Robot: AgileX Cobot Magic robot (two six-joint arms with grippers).
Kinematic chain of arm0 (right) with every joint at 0, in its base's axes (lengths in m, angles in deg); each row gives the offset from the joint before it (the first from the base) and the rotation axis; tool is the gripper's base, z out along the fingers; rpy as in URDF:
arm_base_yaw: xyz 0 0 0.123 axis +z
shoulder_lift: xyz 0 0 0 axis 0.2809 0.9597 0
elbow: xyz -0.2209 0.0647 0.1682 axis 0.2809 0.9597 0
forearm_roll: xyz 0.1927 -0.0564 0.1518 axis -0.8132 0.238 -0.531
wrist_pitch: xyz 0 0 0 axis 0.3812 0.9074 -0.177
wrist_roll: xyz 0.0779 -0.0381 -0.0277 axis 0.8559 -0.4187 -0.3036
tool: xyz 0 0 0 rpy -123.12 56.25 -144.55
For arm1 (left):
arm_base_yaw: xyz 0 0 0.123 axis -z
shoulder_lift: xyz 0 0 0 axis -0.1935 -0.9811 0
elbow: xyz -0.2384 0.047 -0.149 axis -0.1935 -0.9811 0
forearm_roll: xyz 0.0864 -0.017 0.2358 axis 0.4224 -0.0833 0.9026
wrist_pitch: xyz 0 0 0 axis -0.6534 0.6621 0.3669
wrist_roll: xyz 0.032 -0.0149 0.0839 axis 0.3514 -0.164 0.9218
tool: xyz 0 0 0 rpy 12.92 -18.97 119.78
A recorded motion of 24 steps. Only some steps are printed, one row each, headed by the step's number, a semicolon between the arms.
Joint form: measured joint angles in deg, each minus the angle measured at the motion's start. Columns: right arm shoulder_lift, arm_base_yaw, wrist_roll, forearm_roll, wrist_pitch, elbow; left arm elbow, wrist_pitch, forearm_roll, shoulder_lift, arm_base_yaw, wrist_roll.
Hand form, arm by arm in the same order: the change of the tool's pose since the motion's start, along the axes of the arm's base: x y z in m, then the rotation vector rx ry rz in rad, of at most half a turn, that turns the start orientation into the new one. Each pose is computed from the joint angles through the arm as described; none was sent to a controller.
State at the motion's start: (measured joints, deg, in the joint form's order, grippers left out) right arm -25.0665 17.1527 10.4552 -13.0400 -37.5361 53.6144; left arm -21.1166 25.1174 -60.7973 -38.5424 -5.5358 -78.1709
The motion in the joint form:
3: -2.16 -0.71 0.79 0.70 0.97 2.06; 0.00 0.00 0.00 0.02 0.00 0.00
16: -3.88 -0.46 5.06 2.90 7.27 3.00; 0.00 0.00 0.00 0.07 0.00 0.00
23: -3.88 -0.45 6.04 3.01 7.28 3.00; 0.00 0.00 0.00 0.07 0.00 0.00
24: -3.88 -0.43 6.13 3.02 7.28 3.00; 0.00 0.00 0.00 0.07 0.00 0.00
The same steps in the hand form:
3: -0.0022 -0.0010 -0.0115 0.0012 0.0152 -0.0154; 0.0000 0.0000 0.0000 0.0000 -0.0003 0.0000
16: -0.0059 -0.0019 -0.0251 0.0347 0.1116 -0.0320; -0.0001 0.0000 0.0001 -0.0001 -0.0012 0.0000
23: -0.0059 -0.0020 -0.0251 0.0494 0.1118 -0.0359; -0.0001 0.0000 0.0001 -0.0001 -0.0012 0.0000
24: -0.0059 -0.0020 -0.0251 0.0508 0.1118 -0.0359; -0.0001 0.0000 0.0001 -0.0001 -0.0012 0.0000

